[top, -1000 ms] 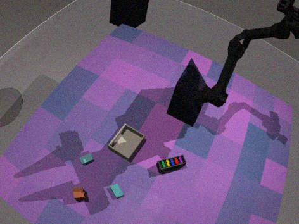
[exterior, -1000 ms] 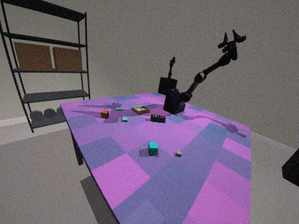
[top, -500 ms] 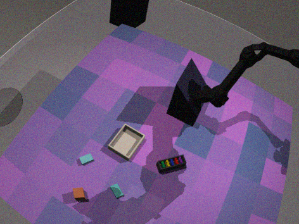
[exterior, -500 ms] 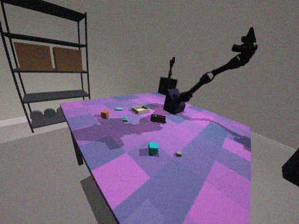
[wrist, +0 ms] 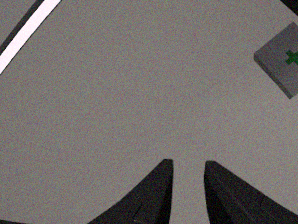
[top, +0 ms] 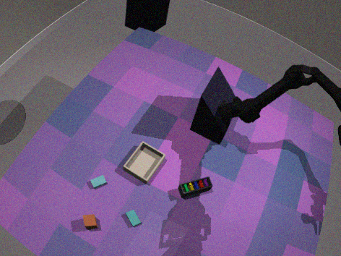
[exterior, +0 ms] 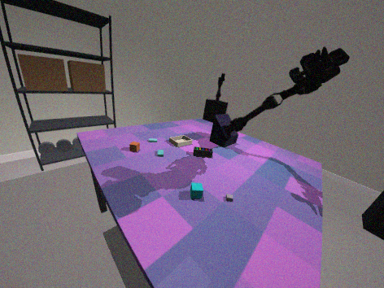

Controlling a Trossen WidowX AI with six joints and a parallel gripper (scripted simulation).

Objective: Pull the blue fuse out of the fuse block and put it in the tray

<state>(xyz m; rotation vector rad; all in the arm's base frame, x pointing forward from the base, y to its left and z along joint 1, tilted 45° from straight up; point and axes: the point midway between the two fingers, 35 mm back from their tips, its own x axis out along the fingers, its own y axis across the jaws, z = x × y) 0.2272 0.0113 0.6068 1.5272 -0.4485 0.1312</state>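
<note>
The blue fuse is 560 mm below my gripper tip, 370 mm to the right of it and 90 mm ahead of it. From my gripper tip the other things lie so: purple fuse (560 mm below, 350 mm to the right, 60 mm ahead); small grey piece (570 mm below, 240 mm ahead, 50 mm to the right); red fuse (560 mm below, 360 mm to the right, 70 mm ahead).
</note>
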